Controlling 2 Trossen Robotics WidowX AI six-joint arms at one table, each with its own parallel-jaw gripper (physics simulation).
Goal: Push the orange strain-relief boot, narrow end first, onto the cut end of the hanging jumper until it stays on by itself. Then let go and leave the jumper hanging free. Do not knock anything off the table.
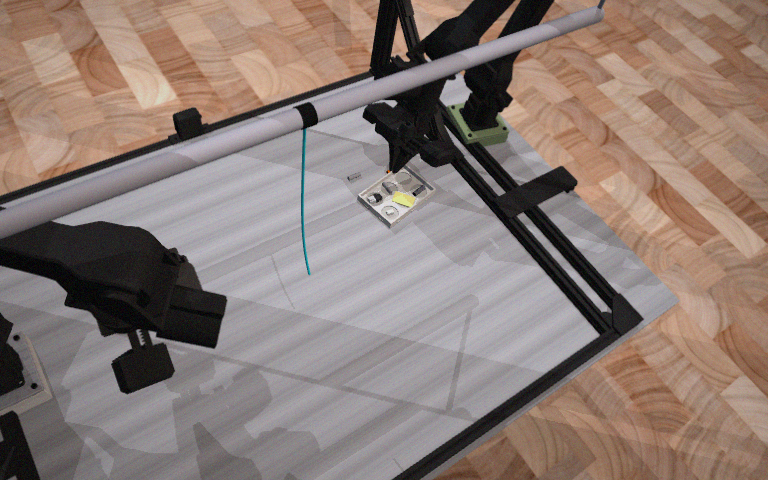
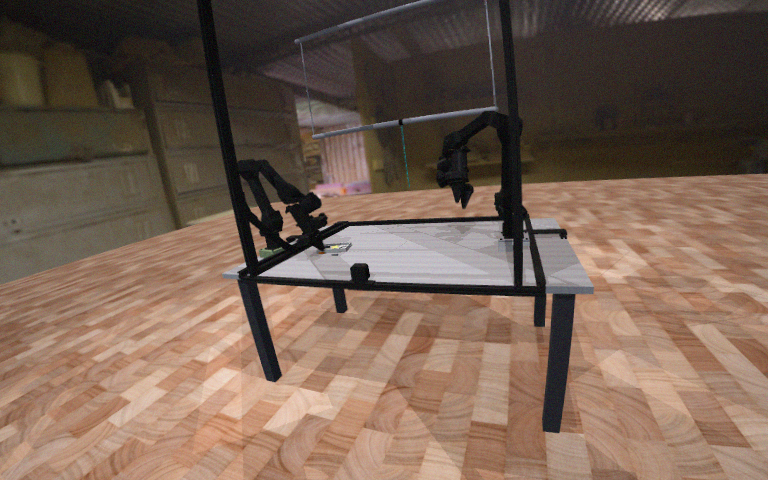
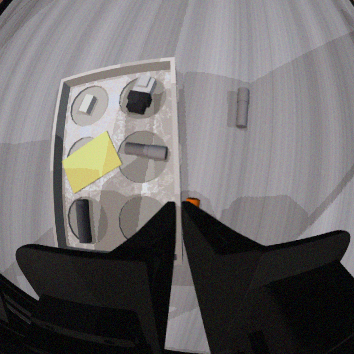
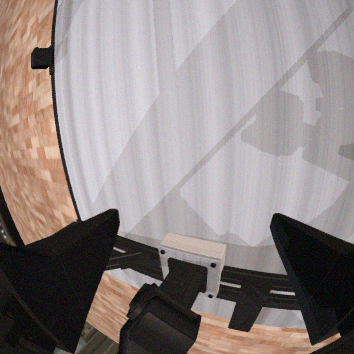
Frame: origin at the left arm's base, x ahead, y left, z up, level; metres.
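Where they show: left gripper, between the fingertips: (image 1: 393, 171) (image 2: 323, 250) (image 3: 177, 208); right gripper, between the fingertips: (image 2: 460, 205) (image 4: 198, 220); left arm's base, origin of its link: (image 1: 478, 118) (image 2: 274, 247); right arm's base, origin of its link: (image 2: 513, 236) (image 4: 187, 274).
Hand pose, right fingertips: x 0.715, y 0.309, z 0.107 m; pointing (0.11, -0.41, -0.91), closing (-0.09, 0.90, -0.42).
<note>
Each offset is from my right fingertips to the top centre of the thing. "*": to the spot under its first point.
The orange boot @[dx -0.498, dy -0.244, dz -0.132 m] (image 1: 388, 171) (image 2: 321, 252) (image 3: 193, 202) lies on the table beside the tray; one end shows past the left gripper's finger and the rest is hidden behind it. My left gripper (image 1: 394, 170) (image 2: 323, 247) (image 3: 177, 208) points down at the tray's edge, its fingertips together and shut, with nothing visible between them; the boot is beside the tips. The teal jumper @[* dx -0.226, dy +0.028, dz +0.208 m] (image 1: 303, 198) (image 2: 404, 158) hangs from the bar, its cut end free above the table. My right gripper (image 2: 462, 204) (image 4: 198, 220) is open and empty, raised above the table and apart from the jumper.
A pale tray @[dx -0.483, dy -0.184, dz -0.125 m] (image 1: 375, 215) (image 3: 177, 125) holds a yellow slip @[dx -0.492, dy -0.170, dz -0.134 m] (image 1: 403, 198) (image 3: 91, 162) and several small parts. A grey sleeve @[dx -0.421, dy -0.249, dz -0.132 m] (image 1: 353, 177) (image 3: 242, 107) lies beside it. A long grey bar (image 1: 237, 139) (image 2: 362, 129) spans above the table. Black frame rails line the table edges.
</note>
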